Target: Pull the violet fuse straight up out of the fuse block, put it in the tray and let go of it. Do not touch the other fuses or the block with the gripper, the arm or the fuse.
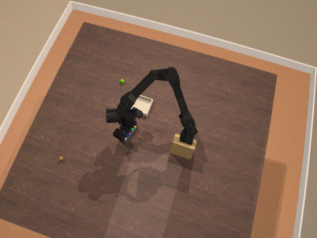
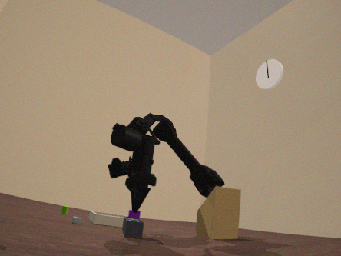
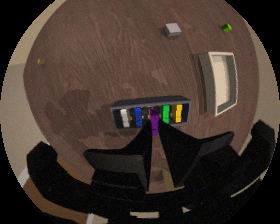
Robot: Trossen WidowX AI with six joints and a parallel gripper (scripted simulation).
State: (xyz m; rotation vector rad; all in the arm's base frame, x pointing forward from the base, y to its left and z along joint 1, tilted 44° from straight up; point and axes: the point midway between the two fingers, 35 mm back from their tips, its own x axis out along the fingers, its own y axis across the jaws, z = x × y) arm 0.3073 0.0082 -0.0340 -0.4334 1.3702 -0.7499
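The tray lies 1 cm ahead of my gripper tip, 18 cm to the right of it and 6 cm below it. Round my gripper tip: green cube (16 cm ahead, 29 cm to the right, 5 cm below); then violet fuse (1 cm below); then grey cube (14 cm ahead, 9 cm to the right, 5 cm below).
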